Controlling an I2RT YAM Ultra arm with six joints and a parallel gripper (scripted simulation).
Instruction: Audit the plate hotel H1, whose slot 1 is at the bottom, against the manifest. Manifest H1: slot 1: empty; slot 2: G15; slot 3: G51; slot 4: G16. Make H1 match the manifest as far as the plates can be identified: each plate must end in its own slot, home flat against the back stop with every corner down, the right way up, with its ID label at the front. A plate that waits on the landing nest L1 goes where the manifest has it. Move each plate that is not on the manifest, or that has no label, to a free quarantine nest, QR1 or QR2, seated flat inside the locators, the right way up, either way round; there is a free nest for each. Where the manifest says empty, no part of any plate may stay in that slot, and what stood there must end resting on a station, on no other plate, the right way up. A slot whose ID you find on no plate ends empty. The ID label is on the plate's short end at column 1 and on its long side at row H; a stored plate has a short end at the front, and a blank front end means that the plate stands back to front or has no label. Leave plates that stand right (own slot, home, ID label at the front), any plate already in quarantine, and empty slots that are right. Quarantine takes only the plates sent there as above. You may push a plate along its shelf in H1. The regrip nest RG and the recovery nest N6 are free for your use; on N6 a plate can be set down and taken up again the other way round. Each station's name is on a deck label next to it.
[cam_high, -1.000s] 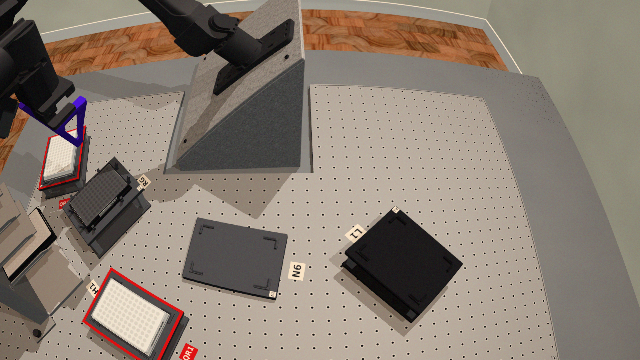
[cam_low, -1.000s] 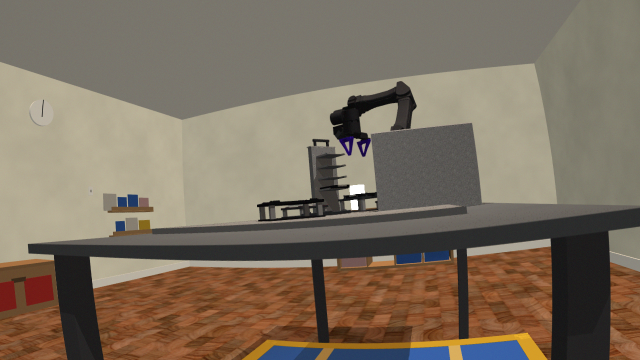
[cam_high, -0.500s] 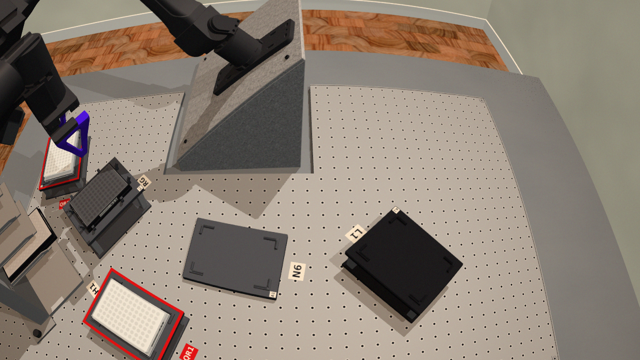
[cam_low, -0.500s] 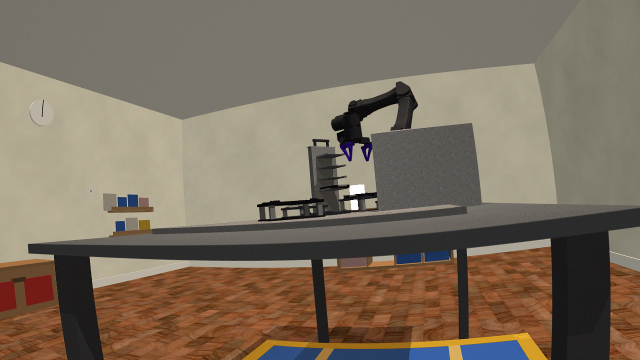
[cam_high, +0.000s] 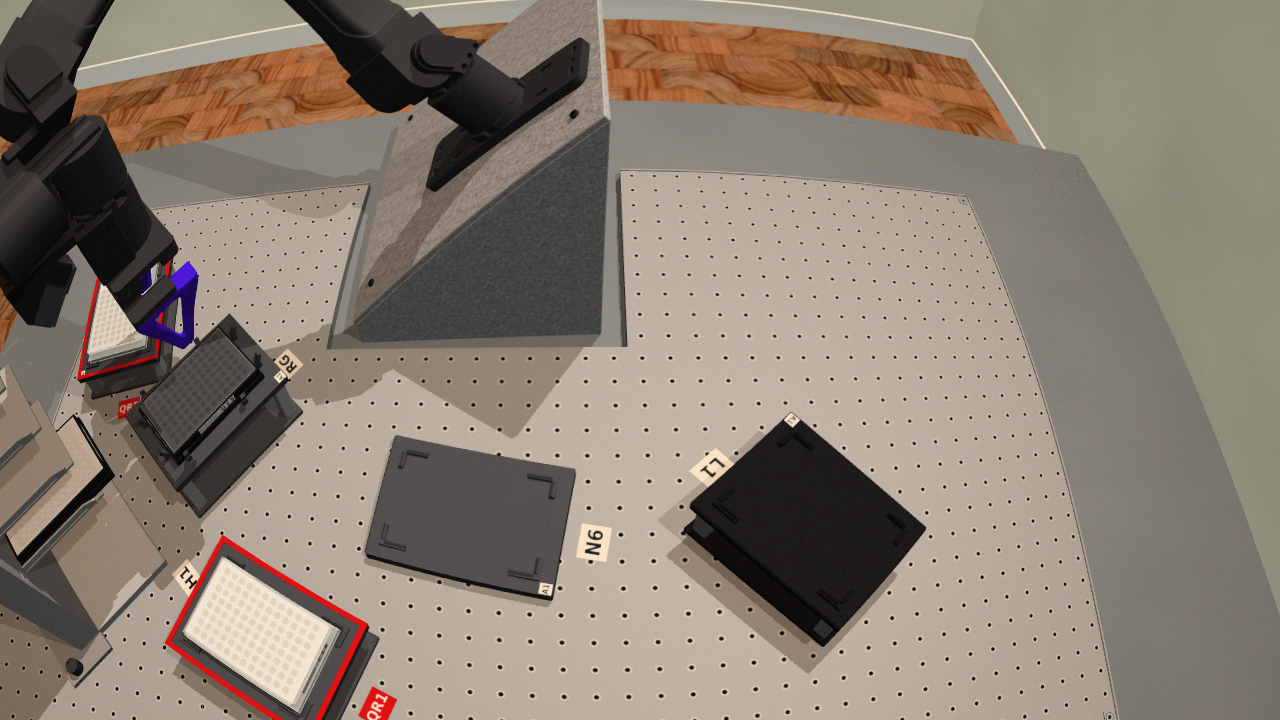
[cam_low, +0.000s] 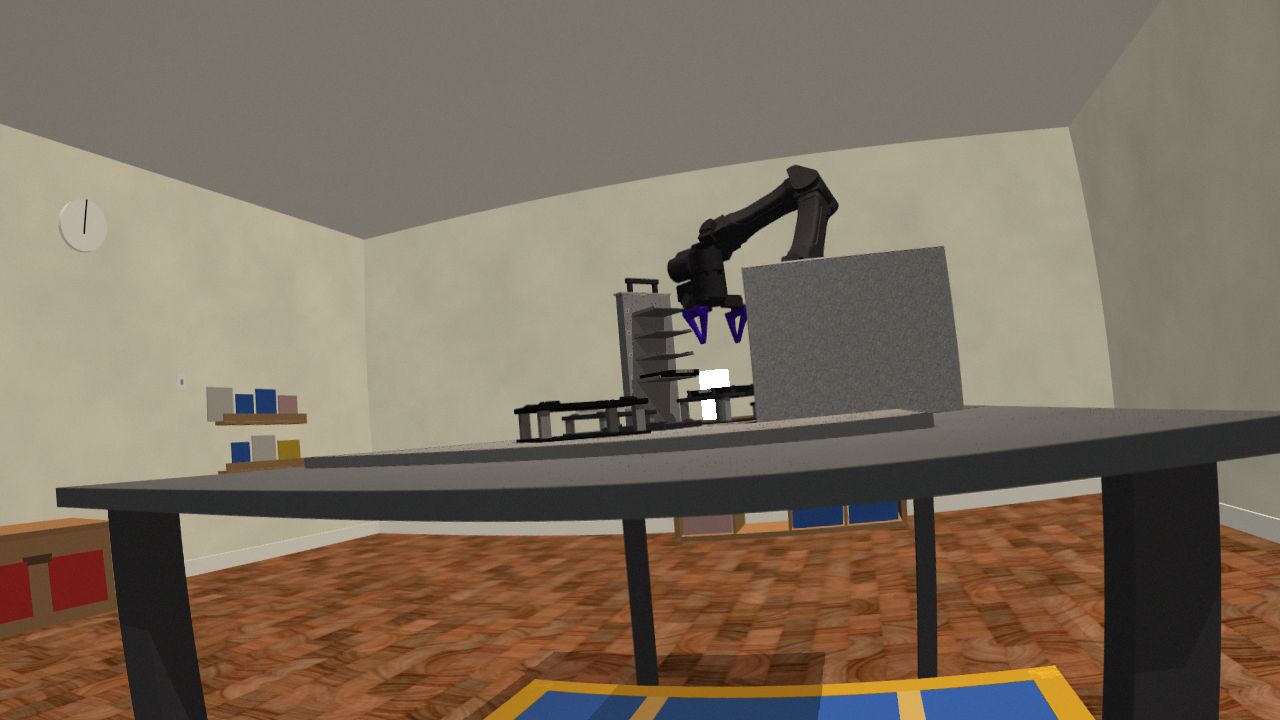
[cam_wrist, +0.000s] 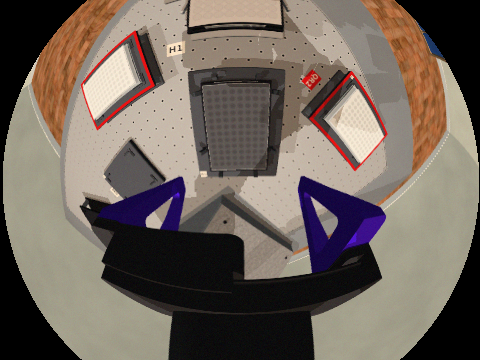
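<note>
Right now my hand is 1 cm short of the regrip nest RG and 12 cm above it. The rest, counted from my hand: plate hotel H1 (22 cm ahead, 16 cm to the right, 1 cm below); quarantine nest QR2 (11 cm behind, 18 cm to the right, 14 cm below); quarantine nest QR1 (23 cm ahead, 10 cm to the left, 14 cm below).
</note>
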